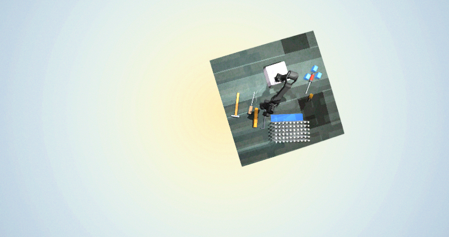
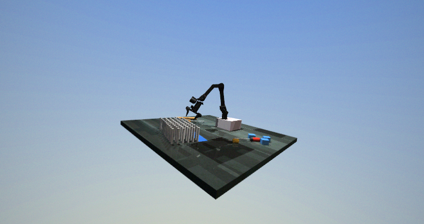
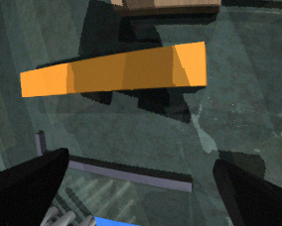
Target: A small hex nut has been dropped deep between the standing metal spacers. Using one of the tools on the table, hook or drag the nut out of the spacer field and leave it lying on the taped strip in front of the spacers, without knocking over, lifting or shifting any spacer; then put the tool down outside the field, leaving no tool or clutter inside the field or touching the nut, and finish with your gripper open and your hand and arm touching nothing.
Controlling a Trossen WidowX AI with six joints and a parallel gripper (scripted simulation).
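Right now my gripper tip is 90 mm to the left of the orange bar, 60 mm above it and 40 mm short of it. The rest, counted from my gripper tip: blue taped strip: 250 mm to the left, 200 mm ahead, 70 mm below; then yellow screwdriver: 600 mm to the left, 90 mm ahead, 60 mm below; then hex nut: 330 mm ahead, 150 mm to the left, 70 mm below.
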